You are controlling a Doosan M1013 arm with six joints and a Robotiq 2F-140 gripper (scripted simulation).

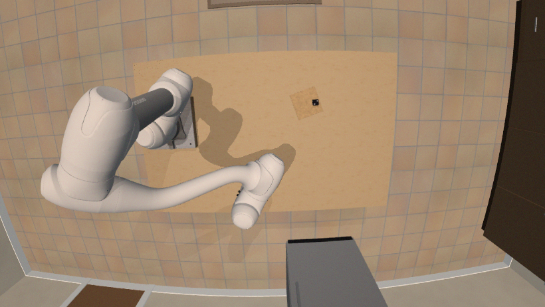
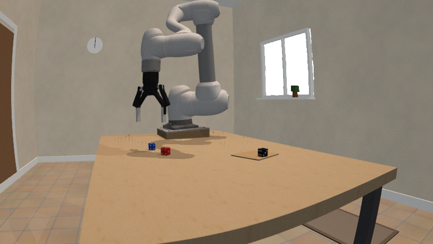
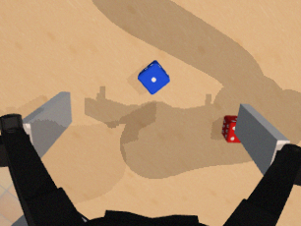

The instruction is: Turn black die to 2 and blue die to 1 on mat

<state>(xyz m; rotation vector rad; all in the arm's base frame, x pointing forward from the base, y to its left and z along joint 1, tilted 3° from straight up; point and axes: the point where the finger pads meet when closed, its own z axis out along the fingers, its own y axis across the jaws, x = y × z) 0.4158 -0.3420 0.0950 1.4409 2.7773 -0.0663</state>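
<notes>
Right now the blue die is 120 mm below my hand. The rest, counted from my hand: red die: 130 mm ahead, 20 mm to the left, 120 mm below; then black die: 380 mm ahead, 320 mm to the left, 120 mm below; then cork mat: 340 mm ahead, 320 mm to the left, 130 mm below.
</notes>
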